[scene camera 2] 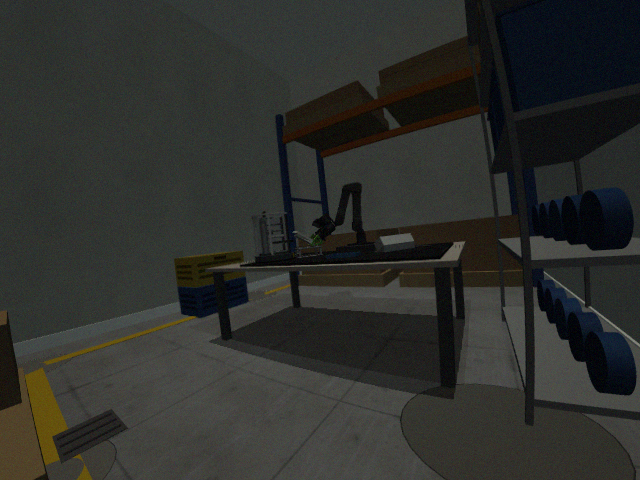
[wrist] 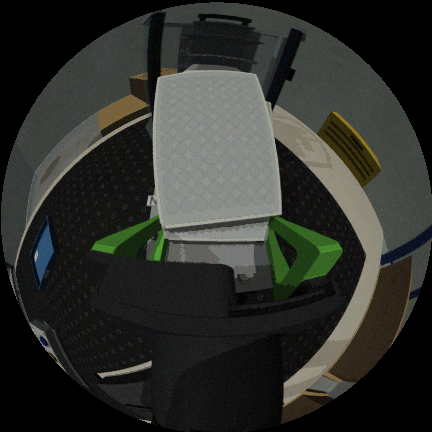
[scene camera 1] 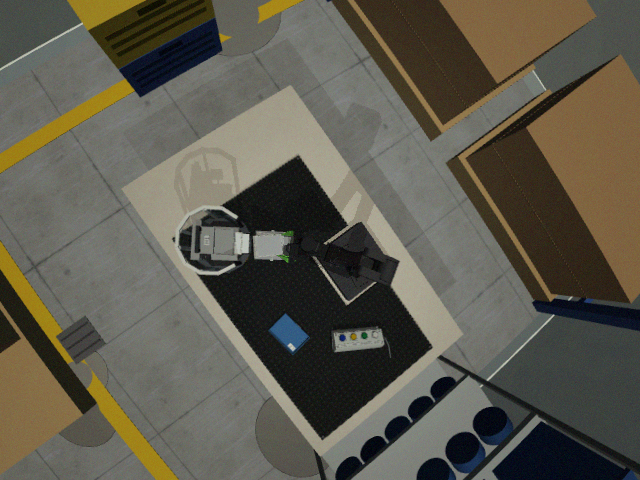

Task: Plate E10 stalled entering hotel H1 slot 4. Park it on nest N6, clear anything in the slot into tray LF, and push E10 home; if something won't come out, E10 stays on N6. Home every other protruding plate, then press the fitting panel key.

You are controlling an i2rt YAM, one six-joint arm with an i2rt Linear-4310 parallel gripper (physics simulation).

Observation:
I see a plate rack (wrist: 170, 48) and a blue pad (scene camera 1: 285, 329).

